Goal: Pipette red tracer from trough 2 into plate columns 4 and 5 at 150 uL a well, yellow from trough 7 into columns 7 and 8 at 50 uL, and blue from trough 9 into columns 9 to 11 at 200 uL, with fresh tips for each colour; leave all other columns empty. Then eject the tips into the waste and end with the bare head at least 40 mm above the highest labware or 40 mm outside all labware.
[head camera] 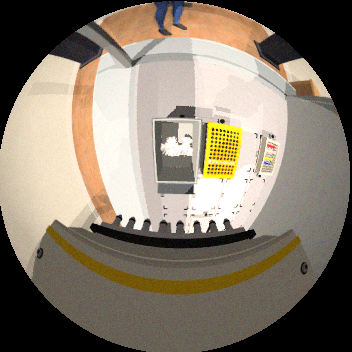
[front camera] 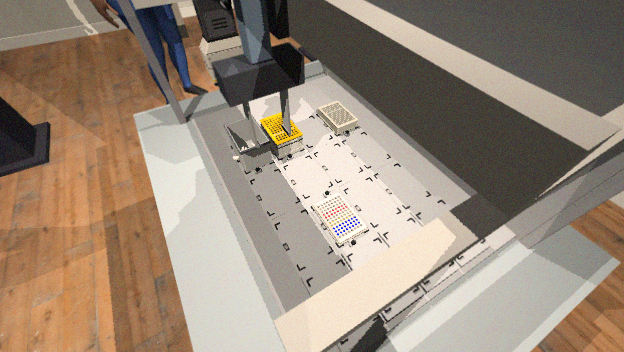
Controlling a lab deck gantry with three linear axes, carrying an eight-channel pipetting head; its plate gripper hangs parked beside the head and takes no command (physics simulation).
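Observation:
The pipetting head (front camera: 220,54) is raised at the back. Its nozzles (head camera: 180,227) are bare in the head view; the parked gripper's body hides them in the front view. The parked plate gripper (front camera: 272,139) is open, its fingers apart with nothing held. The waste box (front camera: 256,161) (head camera: 154,150) holds a heap of white tips. Beside it stands the yellow tip rack (front camera: 281,128) (head camera: 225,145). The trough block (front camera: 338,117) (head camera: 270,155) shows red, yellow and blue stripes in the head view. The well plate (front camera: 341,218) shows red wells, fainter yellow ones and a band of blue wells.
The plate lies nearer the front than the waste box, tip rack and trough block. A beige beam (front camera: 370,285) crosses the front of the deck. A slanted grey post (front camera: 155,65) (head camera: 110,46) rises at the back left. A person in blue trousers (front camera: 167,45) (head camera: 167,15) stands behind the deck.

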